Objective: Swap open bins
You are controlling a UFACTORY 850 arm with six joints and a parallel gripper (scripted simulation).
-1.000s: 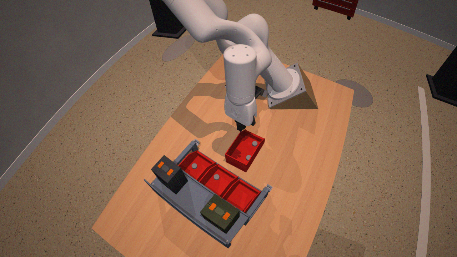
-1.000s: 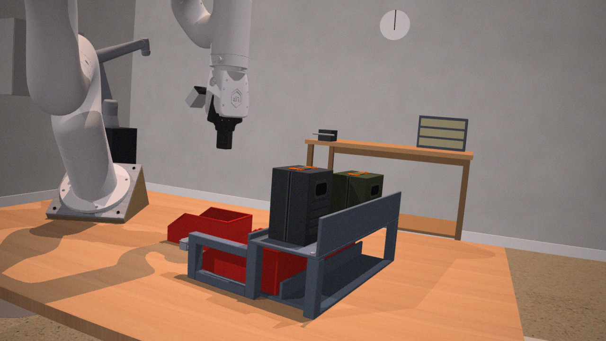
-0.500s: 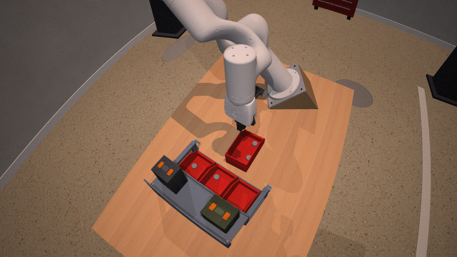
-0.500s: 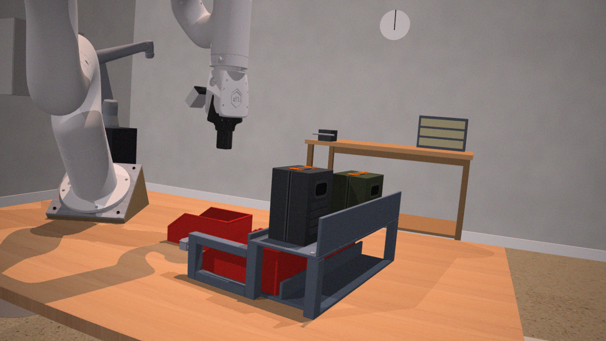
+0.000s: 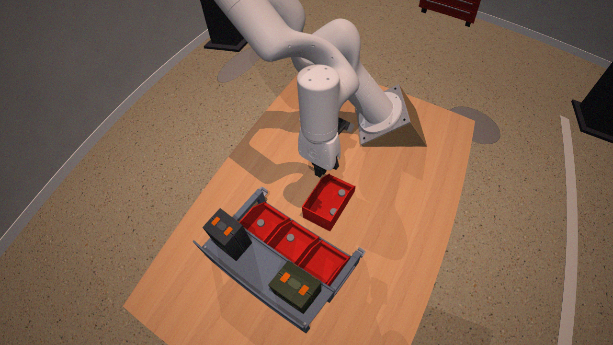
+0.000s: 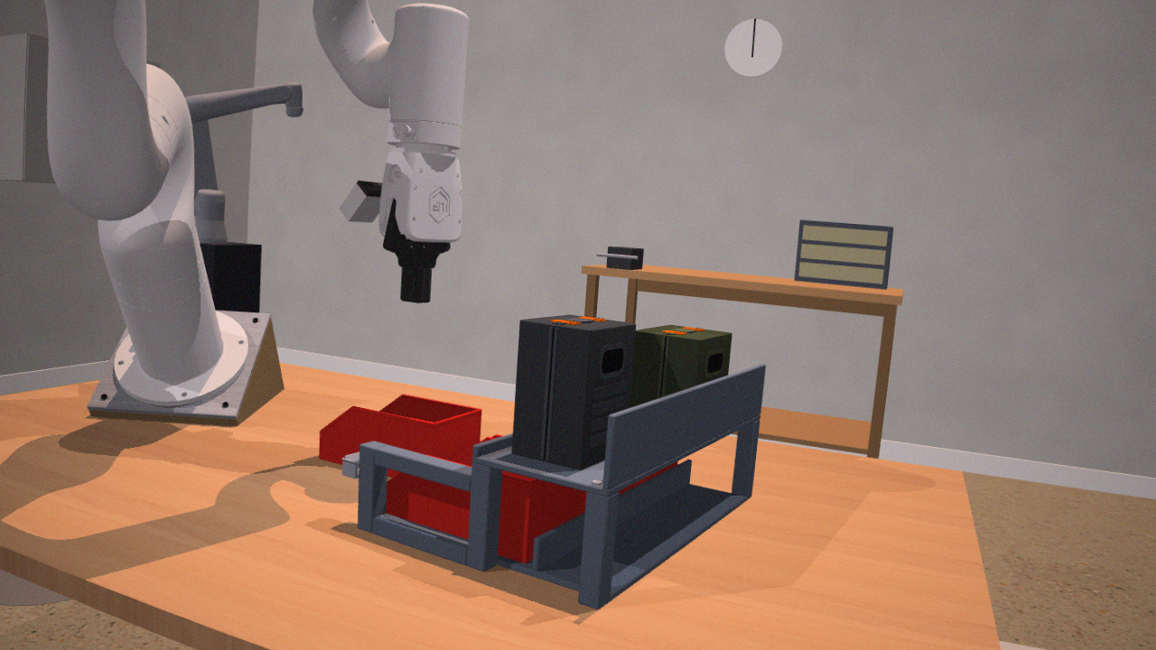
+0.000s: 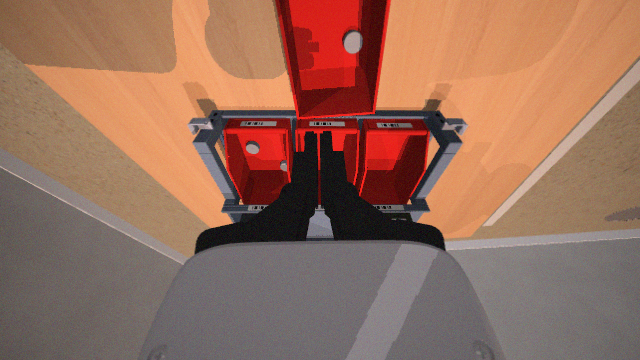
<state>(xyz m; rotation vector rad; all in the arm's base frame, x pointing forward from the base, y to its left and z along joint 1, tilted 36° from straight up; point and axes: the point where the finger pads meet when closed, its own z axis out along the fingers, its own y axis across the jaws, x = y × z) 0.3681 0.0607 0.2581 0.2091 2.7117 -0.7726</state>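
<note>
Right now the shelf front lip is 90 mm ahead of my hand, 10 mm to the right of it and 220 mm below it. Round my hand: grey back panel (350 mm ahead, 80 mm to the right, 90 mm below); black case (250 mm ahead, 170 mm to the right, 60 mm below); green case (310 mm ahead, 50 mm to the left, 70 mm below).
</note>
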